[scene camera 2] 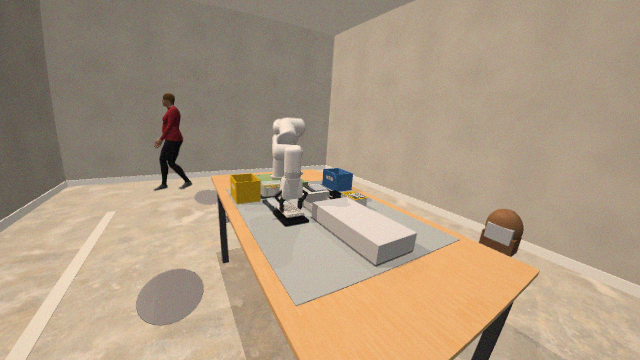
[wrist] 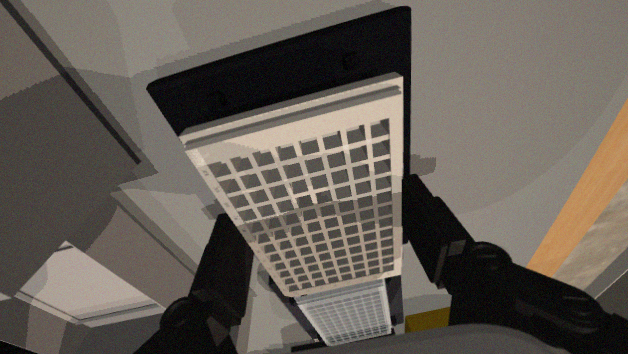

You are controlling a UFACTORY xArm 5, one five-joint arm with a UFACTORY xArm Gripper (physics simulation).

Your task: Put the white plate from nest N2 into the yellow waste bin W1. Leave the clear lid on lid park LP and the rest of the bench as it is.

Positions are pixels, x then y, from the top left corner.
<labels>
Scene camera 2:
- long pale box: 378, 239
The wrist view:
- my gripper: 320, 214
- white plate: 314, 184
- long pale box: 84, 269
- black nest N2: 312, 62
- nest N4: 394, 291
</labels>
